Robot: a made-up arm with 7 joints.
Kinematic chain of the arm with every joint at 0, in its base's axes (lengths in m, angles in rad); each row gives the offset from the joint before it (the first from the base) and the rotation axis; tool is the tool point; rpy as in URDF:
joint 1: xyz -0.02 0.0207 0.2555 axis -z
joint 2: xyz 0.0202 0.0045 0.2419 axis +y
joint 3: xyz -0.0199 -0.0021 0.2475 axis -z
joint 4: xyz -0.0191 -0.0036 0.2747 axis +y
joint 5: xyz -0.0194 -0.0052 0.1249 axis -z
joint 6: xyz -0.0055 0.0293 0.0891 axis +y
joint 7: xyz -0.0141 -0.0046 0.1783 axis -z
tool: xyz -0.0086 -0.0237 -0.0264 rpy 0 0 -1.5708
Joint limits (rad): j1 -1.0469..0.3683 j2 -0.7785..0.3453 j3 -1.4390..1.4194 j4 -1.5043..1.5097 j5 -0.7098..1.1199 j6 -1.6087..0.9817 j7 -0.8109..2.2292
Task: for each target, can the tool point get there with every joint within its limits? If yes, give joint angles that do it. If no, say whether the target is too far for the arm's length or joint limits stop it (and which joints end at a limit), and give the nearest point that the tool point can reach.
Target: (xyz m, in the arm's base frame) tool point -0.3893 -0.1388 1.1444
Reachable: yes | joints -0.8992 -0.4187 0.9558 0.0015 0.2754 -1.2725 1.2411
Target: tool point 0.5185 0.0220 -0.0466
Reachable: no: joint limits stop it (at a limit: joint 2, joint 4, joint 6, joint 7) | nearest point 0.4221 0.0218 0.8200 | short by 0.872 m
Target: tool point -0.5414 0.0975 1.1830
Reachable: yes | joints -0.1276 -0.6058 0.9190 -0.1678 0.8147 -0.2058 1.4685
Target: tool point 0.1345 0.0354 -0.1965
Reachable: no: joint limits stop it (at a limit: joint 1, joint 2, joint 4, joint 7) | nearest point -0.1658 -0.3829 0.5575 | short by 0.913 m
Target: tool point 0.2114 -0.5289 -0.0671
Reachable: no: joint limits stop it (at a limit: joint 1, joint 2, joint 4, joint 7) | nearest point -0.0788 -0.4807 0.5692 | short by 0.701 m
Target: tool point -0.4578 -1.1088 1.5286
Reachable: no: too far | nearest point -0.2838 -0.5817 1.0824 | short by 0.712 m
